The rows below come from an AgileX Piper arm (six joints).
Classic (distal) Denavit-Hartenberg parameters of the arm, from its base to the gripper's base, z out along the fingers. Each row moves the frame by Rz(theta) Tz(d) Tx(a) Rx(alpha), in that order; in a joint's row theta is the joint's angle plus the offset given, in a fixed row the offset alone. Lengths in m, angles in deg.
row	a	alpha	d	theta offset
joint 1	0	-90	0.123	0
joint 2	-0.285	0	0	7.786
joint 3	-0.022	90	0	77.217
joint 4	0	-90	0.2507	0
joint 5	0	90	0	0
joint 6	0	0	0.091	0
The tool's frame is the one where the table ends.
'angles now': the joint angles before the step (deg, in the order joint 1, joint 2, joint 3, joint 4, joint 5, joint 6). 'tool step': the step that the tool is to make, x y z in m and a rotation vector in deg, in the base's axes. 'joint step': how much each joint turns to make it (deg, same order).
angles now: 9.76, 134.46, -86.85, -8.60, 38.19, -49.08
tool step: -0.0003, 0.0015, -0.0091, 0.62, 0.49, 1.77
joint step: 0.00, 1.20, 0.01, 1.41, -1.06, -2.68
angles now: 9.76, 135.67, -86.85, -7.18, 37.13, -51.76
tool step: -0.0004, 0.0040, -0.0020, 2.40, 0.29, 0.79
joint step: 0.00, 0.24, 0.01, 4.13, -0.57, -3.67
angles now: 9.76, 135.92, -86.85, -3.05, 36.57, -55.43
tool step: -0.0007, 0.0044, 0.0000, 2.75, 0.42, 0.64
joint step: -0.01, -0.01, 0.01, 4.79, -0.08, -4.03
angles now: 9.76, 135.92, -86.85, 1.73, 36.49, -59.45
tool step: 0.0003, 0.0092, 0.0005, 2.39, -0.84, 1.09
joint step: 0.71, 0.00, -0.01, 3.92, -1.12, -3.21
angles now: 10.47, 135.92, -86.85, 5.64, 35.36, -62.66
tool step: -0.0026, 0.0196, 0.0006, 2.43, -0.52, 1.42
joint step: 2.12, 0.00, 0.00, 3.84, -0.84, -2.10
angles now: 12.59, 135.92, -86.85, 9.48, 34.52, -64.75
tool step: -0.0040, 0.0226, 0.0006, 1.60, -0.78, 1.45
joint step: 2.74, 0.01, -0.01, 2.22, -1.11, -0.42
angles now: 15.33, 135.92, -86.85, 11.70, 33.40, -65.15
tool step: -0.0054, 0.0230, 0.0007, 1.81, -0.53, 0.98
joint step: 2.80, 0.01, -0.02, 2.44, -1.04, -0.04
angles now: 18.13, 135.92, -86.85, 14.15, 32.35, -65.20
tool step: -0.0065, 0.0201, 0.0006, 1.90, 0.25, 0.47
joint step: 2.44, 0.00, -0.01, 2.71, -0.40, 0.00
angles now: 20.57, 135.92, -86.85, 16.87, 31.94, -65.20
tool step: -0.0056, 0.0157, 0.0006, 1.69, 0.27, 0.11
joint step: 1.90, 0.00, -0.01, 2.44, -0.38, 0.01
